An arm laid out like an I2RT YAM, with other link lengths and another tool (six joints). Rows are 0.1 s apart.
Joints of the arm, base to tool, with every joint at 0 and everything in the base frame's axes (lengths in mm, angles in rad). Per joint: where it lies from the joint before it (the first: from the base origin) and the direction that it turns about. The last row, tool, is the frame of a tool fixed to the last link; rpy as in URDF.
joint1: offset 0.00 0.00 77.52 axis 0 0 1
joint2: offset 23.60 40.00 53.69 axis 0 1 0
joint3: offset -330.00 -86.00 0.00 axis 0 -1 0
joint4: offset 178.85 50.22 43.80 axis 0 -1 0
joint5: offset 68.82 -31.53 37.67 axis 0 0 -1
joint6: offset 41.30 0.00 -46.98 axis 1 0 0
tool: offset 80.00 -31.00 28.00 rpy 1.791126 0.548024 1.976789
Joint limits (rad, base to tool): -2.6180..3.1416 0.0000..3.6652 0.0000..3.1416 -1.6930..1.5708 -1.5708..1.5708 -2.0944..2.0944
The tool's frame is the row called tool.
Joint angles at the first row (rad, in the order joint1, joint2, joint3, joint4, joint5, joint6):
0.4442 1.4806 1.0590 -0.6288 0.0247 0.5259
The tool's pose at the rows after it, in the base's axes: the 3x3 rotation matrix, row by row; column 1 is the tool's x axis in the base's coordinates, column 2 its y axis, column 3 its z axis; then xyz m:
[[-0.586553 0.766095 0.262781], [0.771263 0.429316 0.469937], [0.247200 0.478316 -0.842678]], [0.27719 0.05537 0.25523]
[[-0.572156 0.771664 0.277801], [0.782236 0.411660 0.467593], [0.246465 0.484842 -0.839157]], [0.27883 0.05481 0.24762]
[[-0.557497 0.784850 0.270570], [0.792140 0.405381 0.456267], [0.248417 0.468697 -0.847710]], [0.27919 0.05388 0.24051]
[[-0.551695 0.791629 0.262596], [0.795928 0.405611 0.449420], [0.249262 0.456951 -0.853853]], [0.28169 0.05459 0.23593]
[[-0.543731 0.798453 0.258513], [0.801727 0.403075 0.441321], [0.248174 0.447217 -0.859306]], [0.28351 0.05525 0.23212]
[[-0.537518 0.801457 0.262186], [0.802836 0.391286 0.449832], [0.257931 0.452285 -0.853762]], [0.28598 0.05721 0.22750]
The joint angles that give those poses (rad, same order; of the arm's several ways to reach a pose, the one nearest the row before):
0.4551 1.5106 1.0555 -0.6147 0.0318 0.5375
0.4553 1.5198 1.0177 -0.5610 0.0413 0.5560
0.4552 1.5358 1.0012 -0.5474 0.0486 0.5674
0.4547 1.5543 0.9989 -0.5398 0.0512 0.5697
0.4570 1.5698 0.9967 -0.5335 0.0580 0.5770
0.4570 1.5825 0.9833 -0.5024 0.0517 0.5890

